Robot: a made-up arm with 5 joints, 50 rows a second.
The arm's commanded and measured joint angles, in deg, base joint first. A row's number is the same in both.
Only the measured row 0 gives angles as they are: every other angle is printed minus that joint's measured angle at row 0.
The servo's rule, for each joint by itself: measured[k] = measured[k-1] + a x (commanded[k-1-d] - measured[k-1]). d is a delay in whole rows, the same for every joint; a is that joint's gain. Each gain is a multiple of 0.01, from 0.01 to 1. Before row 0 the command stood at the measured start. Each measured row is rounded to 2 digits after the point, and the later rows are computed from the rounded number. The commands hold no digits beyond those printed.
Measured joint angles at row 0:
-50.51, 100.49, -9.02, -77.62, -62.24
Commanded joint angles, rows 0 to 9:
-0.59, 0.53, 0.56, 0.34, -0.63
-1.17, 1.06, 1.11, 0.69, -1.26
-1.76, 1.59, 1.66, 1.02, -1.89
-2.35, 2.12, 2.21, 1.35, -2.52
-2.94, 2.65, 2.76, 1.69, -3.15
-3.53, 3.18, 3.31, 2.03, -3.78
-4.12, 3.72, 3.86, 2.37, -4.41
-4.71, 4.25, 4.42, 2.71, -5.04
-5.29, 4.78, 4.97, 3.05, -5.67
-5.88, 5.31, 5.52, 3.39, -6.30
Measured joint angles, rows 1 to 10:
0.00, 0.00, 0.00, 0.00, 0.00
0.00, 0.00, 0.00, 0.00, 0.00
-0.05, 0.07, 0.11, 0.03, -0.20
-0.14, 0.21, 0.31, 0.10, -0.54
-0.27, 0.40, 0.58, 0.19, -0.97
-0.44, 0.64, 0.91, 0.31, -1.47
-0.64, 0.92, 1.28, 0.45, -2.01
-0.87, 1.24, 1.69, 0.61, -2.58
-1.13, 1.59, 2.12, 0.79, -3.17
-1.42, 1.96, 2.58, 0.98, -3.77
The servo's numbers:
d 2
a 0.08 0.14 0.20 0.10 0.32

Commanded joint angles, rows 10 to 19:
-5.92, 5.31, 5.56, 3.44, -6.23
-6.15, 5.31, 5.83, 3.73, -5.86
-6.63, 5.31, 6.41, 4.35, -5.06
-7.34, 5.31, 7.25, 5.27, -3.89
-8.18, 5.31, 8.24, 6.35, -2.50
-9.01, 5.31, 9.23, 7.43, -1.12
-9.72, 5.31, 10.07, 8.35, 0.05
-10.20, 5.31, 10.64, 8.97, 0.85
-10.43, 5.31, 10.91, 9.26, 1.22
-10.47, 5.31, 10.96, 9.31, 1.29
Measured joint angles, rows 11 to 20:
-1.73, 2.35, 3.06, 1.19, -4.38
-2.06, 2.76, 3.55, 1.41, -4.99
-2.37, 3.12, 3.95, 1.61, -5.39
-2.67, 3.43, 4.33, 1.82, -5.54
-2.99, 3.69, 4.75, 2.07, -5.39
-3.34, 3.92, 5.25, 2.39, -4.91
-3.73, 4.11, 5.85, 2.79, -4.14
-4.15, 4.28, 6.53, 3.25, -3.17
-4.60, 4.42, 7.24, 3.76, -2.14
-5.05, 4.54, 7.92, 4.28, -1.18

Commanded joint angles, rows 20 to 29:
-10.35, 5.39, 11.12, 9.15, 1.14
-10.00, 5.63, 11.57, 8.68, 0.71
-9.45, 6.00, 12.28, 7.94, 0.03
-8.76, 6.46, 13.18, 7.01, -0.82
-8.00, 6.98, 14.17, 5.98, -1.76
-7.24, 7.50, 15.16, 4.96, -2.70
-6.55, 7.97, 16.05, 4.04, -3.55
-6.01, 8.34, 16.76, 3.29, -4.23
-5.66, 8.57, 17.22, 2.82, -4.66
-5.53, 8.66, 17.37, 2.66, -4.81
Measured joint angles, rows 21 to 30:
-5.48, 4.65, 8.52, 4.78, -0.41
-5.88, 4.74, 9.01, 5.23, 0.13
-6.24, 4.83, 9.43, 5.62, 0.45
-6.54, 4.94, 9.86, 5.93, 0.53
-6.77, 5.09, 10.34, 6.13, 0.37
-6.93, 5.28, 10.91, 6.22, -0.01
-7.02, 5.52, 11.56, 6.20, -0.57
-7.04, 5.80, 12.28, 6.08, -1.25
-7.00, 6.10, 13.03, 5.88, -1.99
-6.92, 6.41, 13.78, 5.62, -2.71

